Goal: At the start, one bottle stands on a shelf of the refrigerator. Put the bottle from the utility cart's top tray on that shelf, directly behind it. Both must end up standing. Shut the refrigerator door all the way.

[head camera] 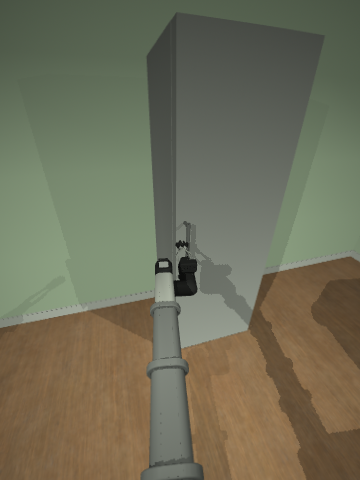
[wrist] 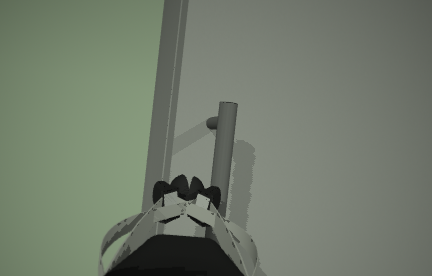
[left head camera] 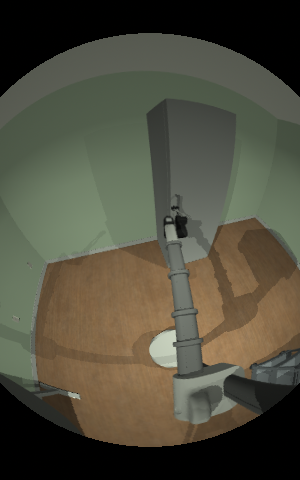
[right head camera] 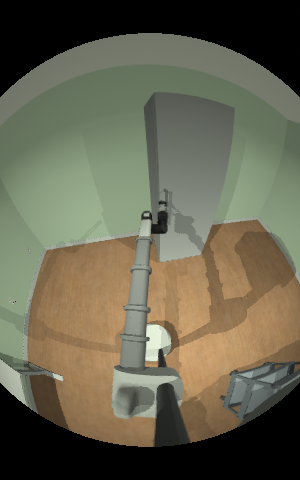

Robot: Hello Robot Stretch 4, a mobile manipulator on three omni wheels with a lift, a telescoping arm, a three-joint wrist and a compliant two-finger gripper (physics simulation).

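Pixels of known places: gripper, fingertip midpoint: (head camera: 181,242) (wrist: 185,191) (left head camera: 173,206) (right head camera: 161,201); robot's base at its link origin: (left head camera: 169,347) (right head camera: 150,341).
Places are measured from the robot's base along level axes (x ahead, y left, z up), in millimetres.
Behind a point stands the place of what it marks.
The tall grey refrigerator (head camera: 235,130) @(y -323, x 1077, z 1471 mm) (left head camera: 202,150) @(y -331, x 1078, z 1424 mm) (right head camera: 192,145) @(y -318, x 1075, z 1419 mm) (wrist: 340,125) @(y -302, x 1073, z 1088 mm) stands against the green wall. Its door front faces me and looks shut or nearly shut; a thin seam runs along its left edge. A vertical bar handle (wrist: 226,150) @(y -125, x 972, z 1039 mm) (head camera: 188,231) @(y -123, x 972, z 1050 mm) is on the door near that edge. My gripper (wrist: 185,191) @(y -89, x 967, z 996 mm) (head camera: 182,244) @(y -89, x 967, z 996 mm) (left head camera: 175,207) @(y -89, x 967, z 996 mm) (right head camera: 162,202) @(y -89, x 967, z 996 mm) is shut, with its fingertips together and nothing seen between them. It is in front of the door's left edge, and the handle runs just right of the fingertips. Neither bottle shows; the refrigerator's inside is hidden.
The utility cart (left head camera: 280,375) (right head camera: 257,392) is at the lower right of both side head views, partly cut off. A round white object (left head camera: 164,348) @(y 58, x 6, z 187 mm) (right head camera: 158,342) @(y -82, x 4, z 187 mm) is on the floor below my arm. A light bar (left head camera: 70,394) (right head camera: 52,375) shows at the lower left.
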